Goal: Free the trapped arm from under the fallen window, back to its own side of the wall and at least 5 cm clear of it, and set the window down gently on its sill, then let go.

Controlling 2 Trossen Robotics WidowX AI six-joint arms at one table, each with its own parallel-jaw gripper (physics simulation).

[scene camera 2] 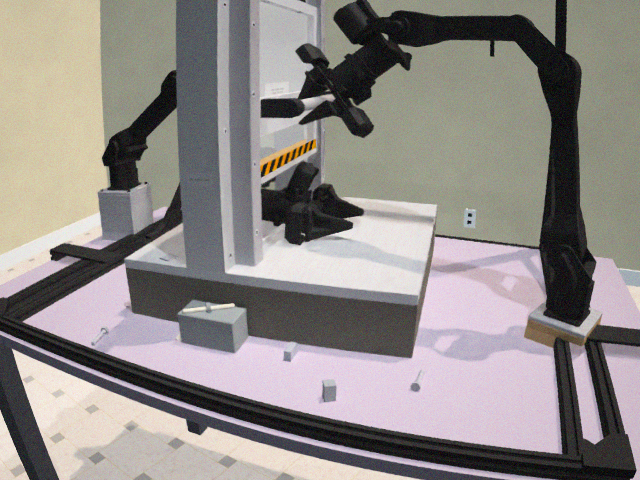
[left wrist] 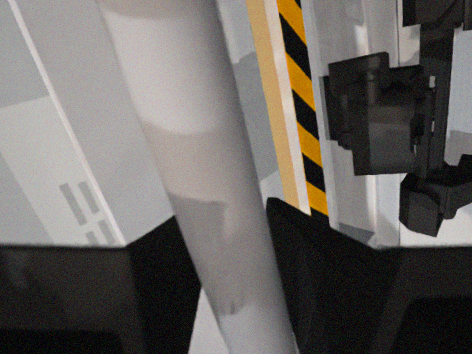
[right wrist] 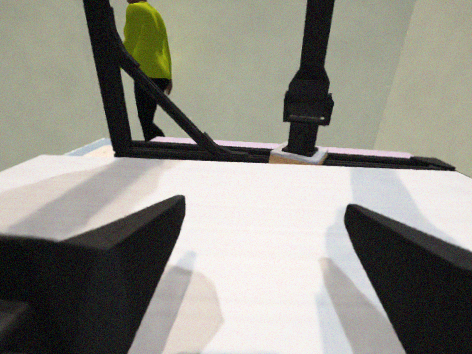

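Seen in the pictures: left gripper, fingertip midpoint: (scene camera 2: 296,118); right gripper, fingertip midpoint: (scene camera 2: 358,218) (right wrist: 264,207); left arm's base, origin of the base link: (scene camera 2: 567,313) (right wrist: 300,150); right arm's base, origin of the base link: (scene camera 2: 124,187).
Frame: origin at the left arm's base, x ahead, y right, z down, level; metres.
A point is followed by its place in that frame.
Note:
The window's bottom rail, with a yellow-black striped band (scene camera 2: 289,157) {x 0.482, y -0.150, z -0.187 m} (left wrist: 302,117) {x 0.493, y -0.130, z -0.193 m}, hangs raised above the white platform top (scene camera 2: 372,263) {x 0.266, y -0.175, z -0.060 m} (right wrist: 265,310) {x 0.406, y -0.106, z -0.060 m}, over my right wrist. Whether it touches the wrist is unclear. My left gripper (scene camera 2: 310,101) (left wrist: 238,207) {x 0.474, y -0.141, z -0.257 m} is shut on the window's round, pale handle bar (scene camera 2: 316,101) {x 0.424, y -0.141, z -0.288 m} (left wrist: 200,150) {x 0.459, y -0.084, z -0.290 m}, whose dark end section points left in the scene view. My right arm reaches through the opening under the rail from the left. Its gripper (scene camera 2: 357,218) {x 0.375, y -0.088, z -0.086 m} (right wrist: 265,204) {x 0.375, y -0.088, z -0.086 m} is open and empty, low over the platform on the right side. The sill is largely hidden.
Tall grey wall posts (scene camera 2: 201,129) frame the opening. A grey block (scene camera 2: 214,330) with a pale stick stands by the platform's front. Small blocks (scene camera 2: 329,390) {x 0.161, y -0.366, z 0.021 m} and bolts (scene camera 2: 417,381) {x 0.103, y -0.266, z 0.030 m} lie on the pink table. A person (right wrist: 147,45) stands beyond the table in the right wrist view.

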